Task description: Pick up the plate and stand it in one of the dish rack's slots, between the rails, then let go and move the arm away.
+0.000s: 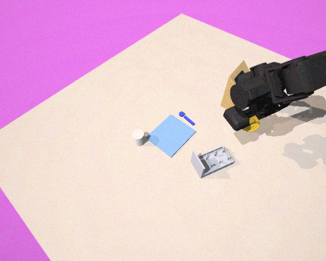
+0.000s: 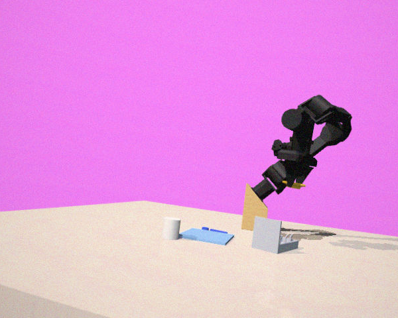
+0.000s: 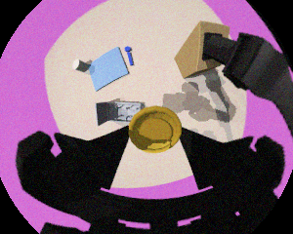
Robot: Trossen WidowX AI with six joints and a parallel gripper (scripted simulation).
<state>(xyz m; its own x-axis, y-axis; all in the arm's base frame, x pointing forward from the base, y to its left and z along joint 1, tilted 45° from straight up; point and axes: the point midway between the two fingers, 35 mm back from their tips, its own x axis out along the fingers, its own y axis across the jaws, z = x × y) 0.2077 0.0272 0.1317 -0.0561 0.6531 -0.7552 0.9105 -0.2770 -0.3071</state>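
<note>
Now: the grey dish rack 90 mm ahead of my gripper tip, 40 mm to the right of it and 140 mm below it. Round my gripper tip: light blue mat (90 mm ahead, 230 mm to the right, 160 mm below); then blue spoon (10 mm behind, 230 mm to the right, 160 mm below); then yellow plate (10 mm above).
</note>
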